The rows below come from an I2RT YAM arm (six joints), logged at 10 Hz.
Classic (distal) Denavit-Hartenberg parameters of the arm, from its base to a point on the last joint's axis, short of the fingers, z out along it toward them. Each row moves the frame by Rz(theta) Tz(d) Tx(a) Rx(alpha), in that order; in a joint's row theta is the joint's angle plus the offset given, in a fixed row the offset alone. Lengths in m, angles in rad.
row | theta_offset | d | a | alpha
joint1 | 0 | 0.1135 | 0.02 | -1.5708
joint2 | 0 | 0 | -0.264 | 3.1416
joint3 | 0.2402 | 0 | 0.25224 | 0
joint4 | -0.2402 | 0 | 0.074 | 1.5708
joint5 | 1.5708 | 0 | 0 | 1.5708
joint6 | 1.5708 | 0.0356 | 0 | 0
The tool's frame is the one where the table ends.
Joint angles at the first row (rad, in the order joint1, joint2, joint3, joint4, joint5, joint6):
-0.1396, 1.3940, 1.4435, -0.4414, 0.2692, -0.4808
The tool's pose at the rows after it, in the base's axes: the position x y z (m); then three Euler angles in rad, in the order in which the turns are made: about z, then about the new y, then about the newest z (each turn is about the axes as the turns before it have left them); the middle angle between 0 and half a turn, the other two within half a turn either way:
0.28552 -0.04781 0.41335 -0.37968 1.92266 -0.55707
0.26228 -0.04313 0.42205 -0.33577 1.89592 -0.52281
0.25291 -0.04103 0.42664 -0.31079 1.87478 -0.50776
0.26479 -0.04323 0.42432 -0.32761 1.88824 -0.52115
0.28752 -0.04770 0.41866 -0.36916 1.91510 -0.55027
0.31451 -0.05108 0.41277 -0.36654 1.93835 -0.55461
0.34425 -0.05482 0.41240 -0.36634 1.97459 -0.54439
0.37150 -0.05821 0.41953 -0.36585 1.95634 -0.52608
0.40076 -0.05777 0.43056 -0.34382 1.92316 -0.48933
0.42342 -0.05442 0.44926 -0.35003 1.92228 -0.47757
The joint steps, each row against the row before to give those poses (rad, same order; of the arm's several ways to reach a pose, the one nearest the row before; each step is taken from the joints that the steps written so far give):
0.0013, -0.0923, -0.0434, -0.0185, -0.0429, 0.0084
0.0003, -0.0812, -0.0293, -0.0215, -0.0391, 0.0135
0.0000, -0.0332, -0.0099, -0.0005, -0.0225, 0.0033
-0.0001, 0.0429, 0.0220, 0.0064, 0.0152, -0.0058
0.0000, 0.0828, 0.0441, 0.0086, 0.0374, -0.0096
0.0008, 0.0969, 0.0600, 0.0133, -0.0036, 0.0000
0.0008, 0.1202, 0.1208, -0.0376, -0.0027, 0.0183
0.0011, 0.1085, 0.1321, -0.0052, 0.0023, 0.0146
0.0101, 0.1219, 0.1715, -0.0148, -0.0084, 0.0253
0.0162, 0.1411, 0.2661, -0.1257, 0.0210, 0.0196

